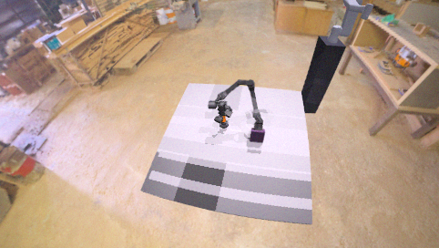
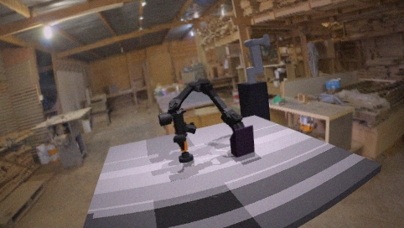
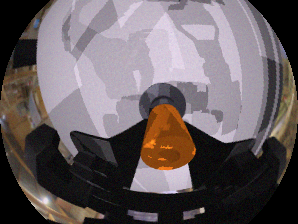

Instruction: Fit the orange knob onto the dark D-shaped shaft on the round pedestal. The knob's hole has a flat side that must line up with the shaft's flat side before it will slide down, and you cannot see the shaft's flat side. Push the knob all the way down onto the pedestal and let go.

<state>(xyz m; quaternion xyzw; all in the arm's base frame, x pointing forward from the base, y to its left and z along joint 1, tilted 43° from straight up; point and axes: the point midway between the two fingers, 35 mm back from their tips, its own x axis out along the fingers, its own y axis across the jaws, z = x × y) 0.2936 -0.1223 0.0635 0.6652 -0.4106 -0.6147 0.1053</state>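
Right now my gripper tip is 20 mm below the orange knob. Also, from my gripper tip: dark round pedestal: 40 mm below.
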